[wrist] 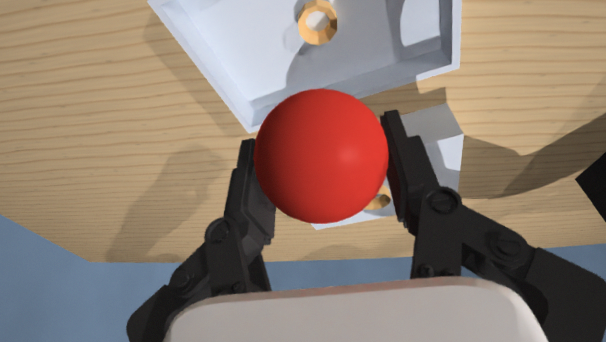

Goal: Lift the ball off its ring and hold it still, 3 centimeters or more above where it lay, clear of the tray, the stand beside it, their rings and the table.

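Places are measured from the arm's base along level axes (x ahead, y left, z up), in millimetres.
Where they show: gripper, between the fingertips: [322, 146].
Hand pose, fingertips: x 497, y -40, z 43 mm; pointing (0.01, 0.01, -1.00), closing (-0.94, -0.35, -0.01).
Each offset is from my fingertips to the top centre of the thing. "*": to the spot under its first point. Level surfaces: height alone.
A red ball @(dx +3, dy -8, dz +42 mm) [321, 156] is between the two black fingers of my gripper [322, 146], which is shut on it, one finger touching each side. The ball hangs high above the table. An orange ring @(* dx -2, dy -6, dz -124 mm) [318, 23] lies on the floor of the white tray @(* dx +63, dy +62, dz -99 mm) [235, 107] at the top of the view, with no ball on it. The white stand [434, 121] is beside the tray, below and to the right of the ball, partly hidden by the ball and a finger. Its ring @(* dx -100, dy +164, dz -76 mm) [381, 200] shows in part behind the ball's lower right edge.
The wooden table @(dz -127 mm) [60, 150] extends under the tray and stand, and its front edge runs across the lower part of the view. Blue floor [50, 290] shows beyond it. A black object [595, 185] shows in part at the right edge. Shadows fall on the table.
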